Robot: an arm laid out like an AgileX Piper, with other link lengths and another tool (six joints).
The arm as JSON. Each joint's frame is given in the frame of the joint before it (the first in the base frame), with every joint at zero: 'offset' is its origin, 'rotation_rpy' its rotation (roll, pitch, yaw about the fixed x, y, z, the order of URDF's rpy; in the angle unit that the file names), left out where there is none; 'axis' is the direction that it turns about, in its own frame. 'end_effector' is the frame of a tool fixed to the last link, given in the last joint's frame.
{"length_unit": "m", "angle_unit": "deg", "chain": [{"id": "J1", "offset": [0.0, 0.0, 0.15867], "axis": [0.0, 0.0, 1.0]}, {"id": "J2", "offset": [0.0, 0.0, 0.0], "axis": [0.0, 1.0, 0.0]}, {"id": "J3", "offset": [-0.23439, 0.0, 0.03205], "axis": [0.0, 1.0, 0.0]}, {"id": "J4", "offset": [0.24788, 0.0, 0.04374], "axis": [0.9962, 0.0, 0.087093]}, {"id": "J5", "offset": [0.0, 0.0, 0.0], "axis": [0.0, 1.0, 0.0]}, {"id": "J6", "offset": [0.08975, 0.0, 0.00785], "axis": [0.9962, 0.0, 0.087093]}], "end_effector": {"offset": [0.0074, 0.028, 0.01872], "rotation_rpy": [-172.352, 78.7, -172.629]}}
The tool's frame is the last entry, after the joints.
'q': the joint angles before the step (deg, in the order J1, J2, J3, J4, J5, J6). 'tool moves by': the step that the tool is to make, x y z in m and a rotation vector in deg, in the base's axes. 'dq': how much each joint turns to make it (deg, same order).
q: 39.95, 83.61, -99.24, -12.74, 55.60, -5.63
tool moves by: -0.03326, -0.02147, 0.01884, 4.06, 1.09, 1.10
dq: 0.00, -7.73, 3.52, 3.94, 2.48, 0.00
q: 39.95, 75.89, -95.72, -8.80, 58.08, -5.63
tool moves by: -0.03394, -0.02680, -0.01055, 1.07, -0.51, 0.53
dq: 0.00, -11.28, 12.02, 0.67, -1.84, -0.01
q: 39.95, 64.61, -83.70, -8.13, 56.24, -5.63
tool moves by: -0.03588, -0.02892, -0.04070, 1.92, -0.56, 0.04
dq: 0.00, -15.06, 19.52, 0.13, -6.01, 1.54
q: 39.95, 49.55, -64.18, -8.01, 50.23, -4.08
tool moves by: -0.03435, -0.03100, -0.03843, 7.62, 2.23, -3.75
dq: 0.02, -16.25, 16.87, -0.02, -2.95, 8.55
